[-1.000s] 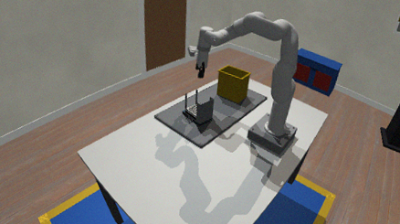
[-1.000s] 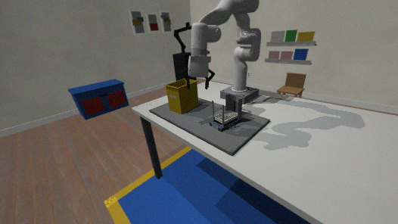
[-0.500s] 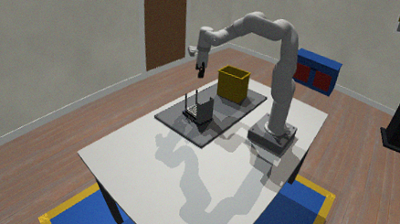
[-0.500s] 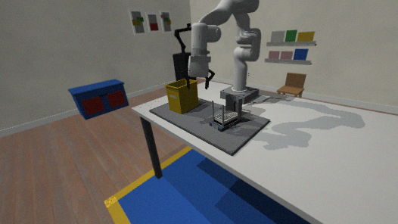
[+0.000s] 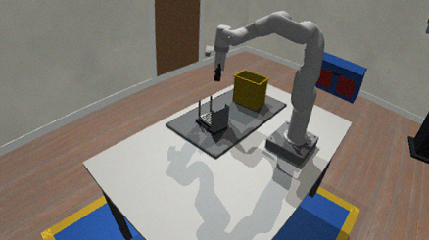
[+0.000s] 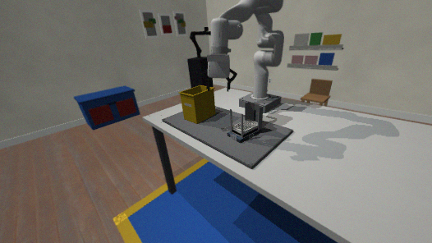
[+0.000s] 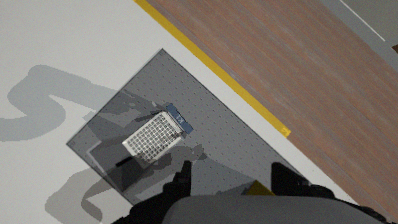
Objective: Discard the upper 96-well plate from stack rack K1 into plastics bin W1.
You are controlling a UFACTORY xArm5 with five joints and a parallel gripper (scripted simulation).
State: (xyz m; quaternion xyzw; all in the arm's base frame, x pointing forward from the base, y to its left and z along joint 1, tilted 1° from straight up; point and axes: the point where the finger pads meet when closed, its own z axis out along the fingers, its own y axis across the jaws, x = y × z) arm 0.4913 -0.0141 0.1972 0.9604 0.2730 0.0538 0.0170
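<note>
The 96-well plate is 6 cm behind my hand, 12 cm to the left of it and 20 cm below it. The rest, counted from my hand: dark plate: 6 cm behind, 12 cm to the left, 21 cm below; yellow plastics bin: 10 cm behind, 23 cm to the right, 15 cm below.
</note>
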